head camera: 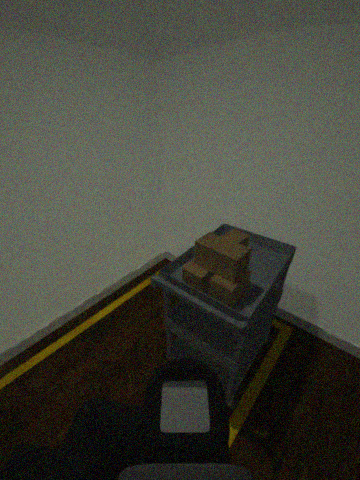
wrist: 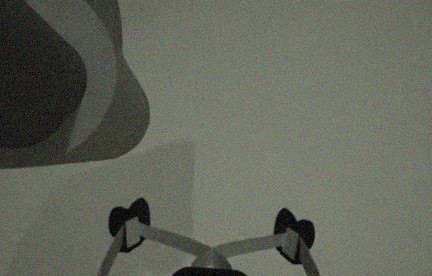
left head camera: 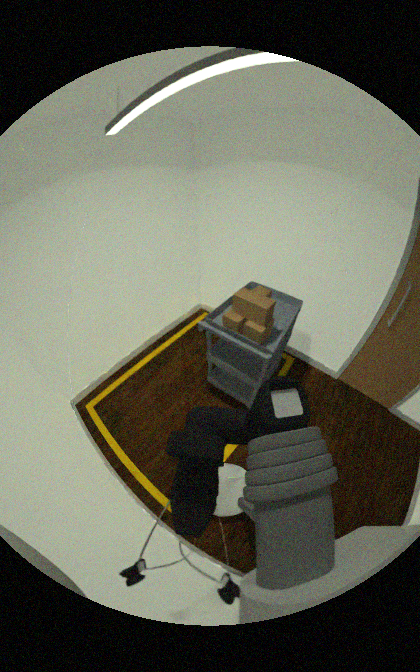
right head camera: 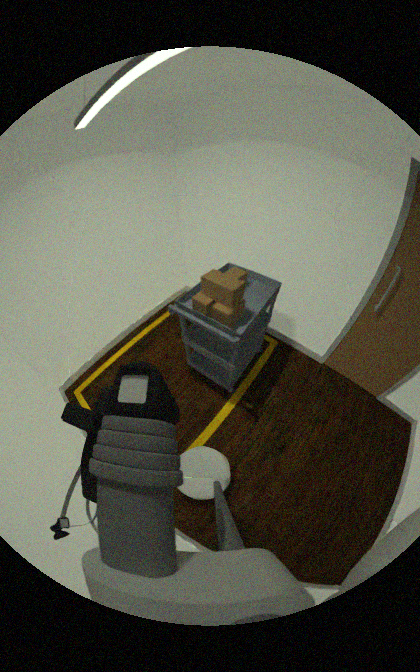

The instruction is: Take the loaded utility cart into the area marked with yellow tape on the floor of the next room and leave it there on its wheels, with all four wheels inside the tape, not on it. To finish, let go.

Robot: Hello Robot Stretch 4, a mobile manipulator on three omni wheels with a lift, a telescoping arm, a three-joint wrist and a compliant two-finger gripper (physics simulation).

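Seen in the pictures: gripper, fingertip midpoint: (wrist: 212,220); robot's base, link origin: (right head camera: 202,471).
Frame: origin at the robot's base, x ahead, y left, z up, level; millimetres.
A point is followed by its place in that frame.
Note:
The grey utility cart (head camera: 270,270) {x 1019, y -457, z 766 mm} (left head camera: 287,310) (right head camera: 260,295) {x 1059, y -461, z 766 mm} stands upright near the room's corner, with several brown boxes (head camera: 225,250) {x 864, y -174, z 1002 mm} (left head camera: 254,305) (right head camera: 223,287) {x 831, y -169, z 997 mm} on its top tray. Yellow tape (head camera: 90,322) {x 1325, y 773, z -27 mm} (left head camera: 148,360) (right head camera: 218,421) {x 427, y -150, z -27 mm} runs along the floor to its left and right. The cart's near right lower corner is close beside the right tape strip; its wheels are too dark to make out, so I cannot tell whether any touches the tape. My gripper (left head camera: 181,580) (wrist: 212,220) {x -123, y 124, z 1247 mm} is open and empty, turned away from the cart, with pale wall beyond its fingers.
Pale walls meet behind the cart. A brown door (left head camera: 380,345) (right head camera: 370,330) {x 792, y -1494, z 662 mm} with a handle is on the right. A white round disc (left head camera: 230,490) (right head camera: 205,472) {x 5, y -32, z 187 mm} is low by my arm, near the tape's near end. A grey rounded body (wrist: 132,110) {x -86, y 52, z 1336 mm} fills the wrist view's upper left.

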